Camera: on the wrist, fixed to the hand. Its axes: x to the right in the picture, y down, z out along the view.
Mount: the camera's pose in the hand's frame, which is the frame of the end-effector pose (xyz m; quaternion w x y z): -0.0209 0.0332 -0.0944 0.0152 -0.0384 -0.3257 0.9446
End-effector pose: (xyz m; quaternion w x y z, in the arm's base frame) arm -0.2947 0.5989 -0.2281 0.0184 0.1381 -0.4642 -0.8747
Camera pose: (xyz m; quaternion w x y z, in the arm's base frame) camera -0.2534 0.5072 -0.2464 0.6806 -0.7220 -0.1099 -0.0587
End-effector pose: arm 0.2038 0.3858 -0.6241 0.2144 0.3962 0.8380 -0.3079
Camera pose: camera 0.2318 0.4559 -0.5552 0.5822 0.6891 -0.4195 0.1010
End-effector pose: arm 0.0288 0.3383 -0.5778 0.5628 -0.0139 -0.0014 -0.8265
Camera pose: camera 0.0653 0.3439 -0.6731 0.7882 -0.2923 -0.1385 0.5235
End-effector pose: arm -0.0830 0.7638 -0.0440 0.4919 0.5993 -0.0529 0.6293
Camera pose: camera -0.1762 0.7972 -0.0695 0.5812 -0.1452 0.7513 -0.2770
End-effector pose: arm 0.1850 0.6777 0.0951 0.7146 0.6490 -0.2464 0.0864
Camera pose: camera 0.1749 0.7781 0.1114 0.1261 0.2222 0.8528 -0.4555
